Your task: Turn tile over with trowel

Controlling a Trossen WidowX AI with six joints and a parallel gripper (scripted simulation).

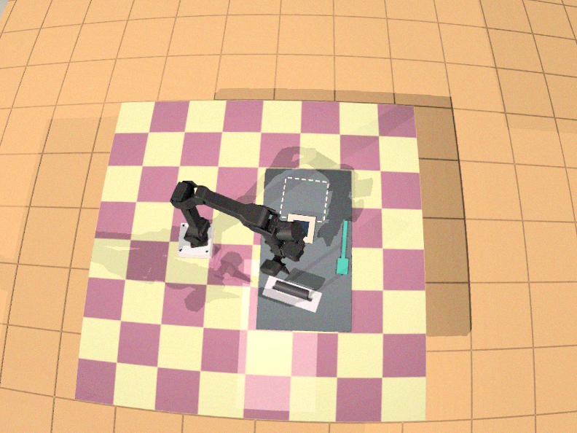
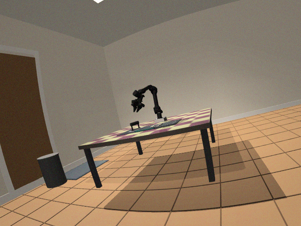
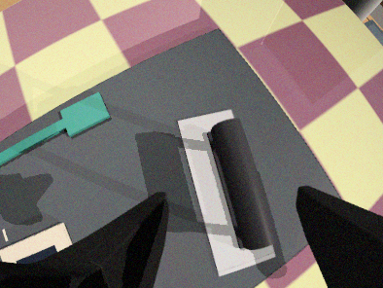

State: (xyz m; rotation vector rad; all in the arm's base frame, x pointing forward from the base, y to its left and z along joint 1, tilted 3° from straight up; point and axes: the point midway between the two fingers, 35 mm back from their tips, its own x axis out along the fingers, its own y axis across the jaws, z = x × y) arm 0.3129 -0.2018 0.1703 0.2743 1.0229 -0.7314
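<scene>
My gripper tip is now 30 mm past the trowel, 30 mm to the left of it and 150 mm above it. From my gripper tip the other things lie so: square tile: 60 mm ahead, 200 mm to the left, 190 mm below; grey mat: 70 mm ahead, 130 mm to the left, 210 mm below; teal long-handled tool: 200 mm ahead, 80 mm to the left, 190 mm below.
</scene>
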